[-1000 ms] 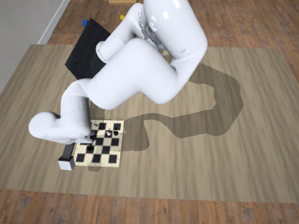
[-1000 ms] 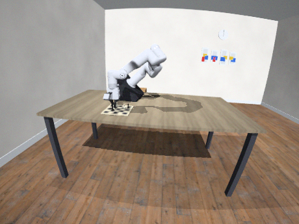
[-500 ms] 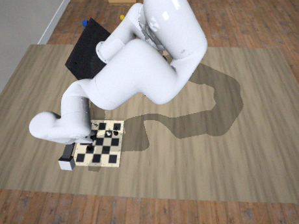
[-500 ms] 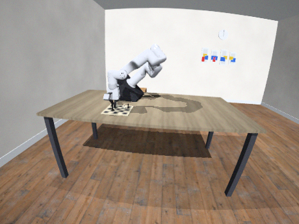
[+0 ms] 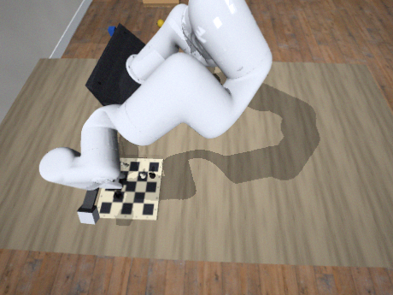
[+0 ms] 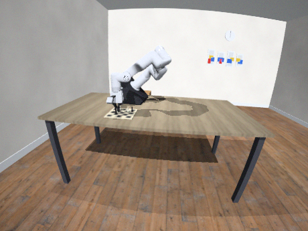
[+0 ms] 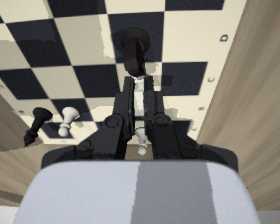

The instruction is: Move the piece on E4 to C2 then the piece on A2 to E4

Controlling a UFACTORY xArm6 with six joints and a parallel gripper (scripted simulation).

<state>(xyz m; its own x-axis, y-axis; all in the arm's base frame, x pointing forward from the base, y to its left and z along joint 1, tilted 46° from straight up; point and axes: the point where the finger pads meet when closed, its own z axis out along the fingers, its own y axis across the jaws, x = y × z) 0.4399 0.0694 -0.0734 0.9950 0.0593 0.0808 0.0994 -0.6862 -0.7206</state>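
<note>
Now: hand 40 mm short of the black piece and 20 mm above it. Round my hand: black pawn 50 mm behind, 110 mm to the left, 10 mm below; chessboard 40 mm to the left, 30 mm below.
</note>
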